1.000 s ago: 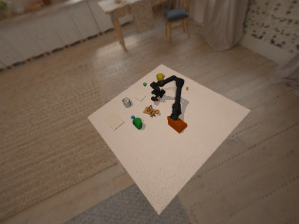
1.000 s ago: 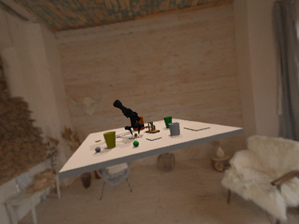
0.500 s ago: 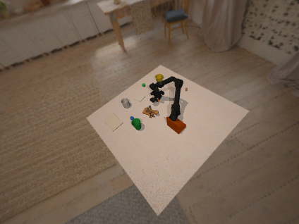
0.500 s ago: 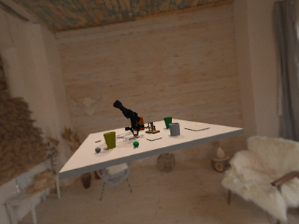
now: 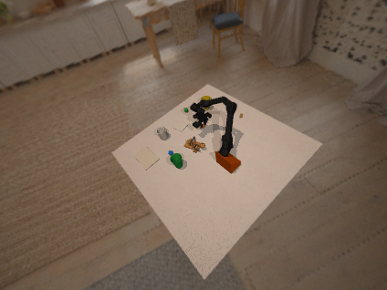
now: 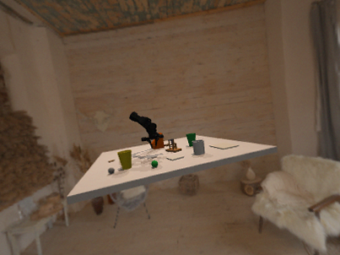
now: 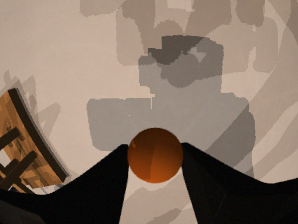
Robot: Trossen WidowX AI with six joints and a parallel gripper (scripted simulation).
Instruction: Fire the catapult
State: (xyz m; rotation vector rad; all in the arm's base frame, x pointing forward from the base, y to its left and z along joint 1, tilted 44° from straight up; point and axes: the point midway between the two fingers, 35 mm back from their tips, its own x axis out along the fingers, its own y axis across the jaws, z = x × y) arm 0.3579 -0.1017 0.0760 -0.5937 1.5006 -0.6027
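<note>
Right now my gripper tip is 180 mm to the right of the wooden catapult, 80 mm past it and 20 mm above it. The rest, counted from my gripper tip: orange ball 10 mm above; then yellow cup 240 mm to the right, 210 mm ahead, 40 mm below; then green ball 340 mm ahead, 70 mm to the right, 50 mm below.
</note>
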